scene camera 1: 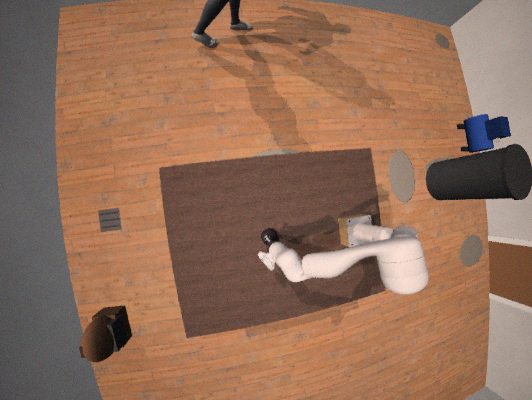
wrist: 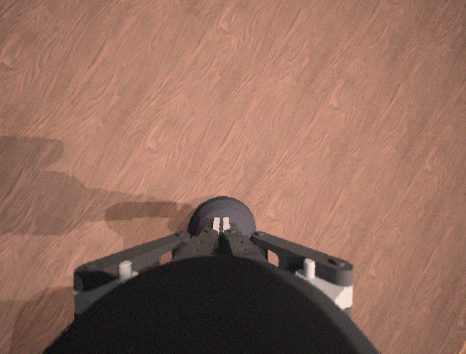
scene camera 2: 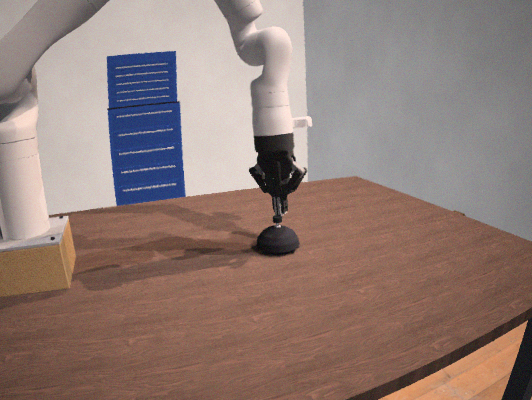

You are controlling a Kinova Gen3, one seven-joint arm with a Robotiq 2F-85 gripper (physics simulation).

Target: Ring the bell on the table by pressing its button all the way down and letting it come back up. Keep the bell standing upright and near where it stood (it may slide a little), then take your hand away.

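Pixels of known places: gripper, fingertip midpoint: [scene camera 1: 268,241] [wrist: 221,227] [scene camera 2: 281,214]; arm's base, origin of the base link: [scene camera 1: 360,232] [scene camera 2: 27,230].
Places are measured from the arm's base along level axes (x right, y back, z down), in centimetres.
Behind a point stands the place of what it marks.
The black dome-shaped bell [scene camera 1: 269,236] {x 7.4, y -48.7, z 4.4 cm} [scene camera 2: 278,241] {x 9.9, y -47.0, z 6.2 cm} [wrist: 223,206] {x 5.0, y -51.3, z 5.9 cm} stands upright on the brown table [scene camera 1: 215,200] {x 29.9, y -72.3, z 9.0 cm} [scene camera 2: 200,310] {x 23.4, y -27.8, z 9.0 cm} [wrist: 250,100] {x 2.1, y -64.9, z 9.0 cm}. Its small black button [scene camera 2: 277,219] {x 7.4, y -48.0, z 2.7 cm} sits on a short light stem, which shows between button and dome in the second scene view. My gripper [scene camera 2: 280,212] {x 5.3, y -49.9, z 2.6 cm} [wrist: 221,227] {x 5.3, y -49.9, z 2.6 cm} is shut and empty and points down. Its fingertips are right over the button, at or very near its top; whether they touch it I cannot tell. In the wrist view the fingertips overlap the bell and hide the button.
The arm's base stands on a wooden block [scene camera 1: 348,231] {x 1.9, y -7.3, z 0.2 cm} [scene camera 2: 37,267] {x 8.2, y -2.2, z 4.3 cm} at one end of the table. A blue cabinet [scene camera 2: 146,130] stands behind the table. A black cylinder [scene camera 1: 475,173] and a brown-and-black object [scene camera 1: 105,334] stand off the table. A person's legs [scene camera 1: 215,17] show on the floor.
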